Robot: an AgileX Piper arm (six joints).
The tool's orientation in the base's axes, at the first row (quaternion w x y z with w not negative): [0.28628, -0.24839, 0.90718, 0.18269]
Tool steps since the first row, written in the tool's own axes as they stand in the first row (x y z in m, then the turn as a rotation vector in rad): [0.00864, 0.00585, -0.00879, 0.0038, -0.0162, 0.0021]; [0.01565, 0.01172, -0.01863, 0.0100, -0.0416, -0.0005]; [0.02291, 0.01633, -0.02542, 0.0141, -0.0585, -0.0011]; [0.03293, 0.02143, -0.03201, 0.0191, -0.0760, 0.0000]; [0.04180, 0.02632, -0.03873, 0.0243, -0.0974, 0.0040]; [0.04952, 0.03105, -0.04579, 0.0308, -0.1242, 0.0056]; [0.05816, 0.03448, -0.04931, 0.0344, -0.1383, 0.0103]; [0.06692, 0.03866, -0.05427, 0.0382, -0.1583, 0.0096]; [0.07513, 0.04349, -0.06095, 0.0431, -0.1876, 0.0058]
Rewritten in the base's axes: [-0.01317, -0.00242, 0.00260, 0.0072, -0.0134, -0.0070]; [-0.02565, -0.00475, 0.00700, 0.0158, -0.0374, -0.0136]; [-0.03629, -0.00674, 0.00867, 0.0220, -0.0528, -0.0188]; [-0.04909, -0.00920, 0.00859, 0.0286, -0.0682, -0.0260]; [-0.06101, -0.01150, 0.00927, 0.0385, -0.0854, -0.0363]; [-0.07216, -0.01368, 0.01089, 0.0494, -0.1086, -0.0466]; [-0.08173, -0.01556, 0.00897, 0.0567, -0.1190, -0.0551]; [-0.09242, -0.01756, 0.00824, 0.0648, -0.1369, -0.0607]; [-0.10382, -0.01965, 0.00928, 0.0759, -0.1641, -0.0663]
